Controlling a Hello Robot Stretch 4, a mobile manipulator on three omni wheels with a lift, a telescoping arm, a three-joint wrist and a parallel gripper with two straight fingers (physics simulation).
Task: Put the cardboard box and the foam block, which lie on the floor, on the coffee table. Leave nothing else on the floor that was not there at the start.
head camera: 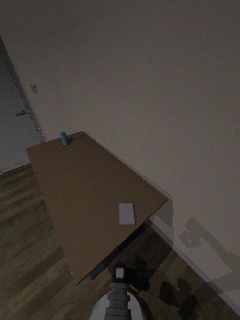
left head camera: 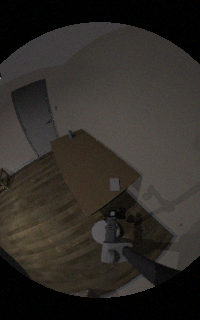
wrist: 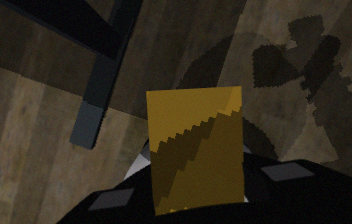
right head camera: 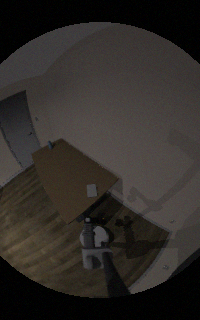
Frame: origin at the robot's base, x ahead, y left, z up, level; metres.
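Where they show: gripper, fingertip midpoint: (wrist: pixel 195 171); robot's base, link origin: (right head camera: pixel 94 237).
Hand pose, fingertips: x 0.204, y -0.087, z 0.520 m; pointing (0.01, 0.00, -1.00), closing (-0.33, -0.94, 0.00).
Observation:
Each offset is from my fingertips to the top centre of the thing. Level surfaces: height alone.
My gripper (head camera: pixel 134 278) (wrist: pixel 195 171) is shut on a yellow block, which looks like the foam block @[dz +0.033, dx +0.018, dy -0.009 m] (wrist: pixel 197 150) (head camera: pixel 133 288). In the wrist view the block fills the space between the fingers, with floor beyond it. The gripper is just off the near end of the coffee table @[dz +0.172 m] (head camera: pixel 80 190) (left head camera: pixel 85 165) (right head camera: pixel 65 180), beside its edge and not over the top. I cannot make out a brown cardboard box in these views.
A pale flat rectangular thing @[dz +0.181, dx +0.328, dy +0.055 m] (head camera: pixel 127 213) (left head camera: pixel 114 184) (right head camera: pixel 91 190) lies on the table near its close end. A blue cylinder @[dz +0.337, dx +1.207, dy +0.836 m] (head camera: pixel 64 138) (left head camera: pixel 71 134) stands at the far end. A dark table leg (wrist: pixel 88 122) is left of the block. A wall runs along the table's right side.

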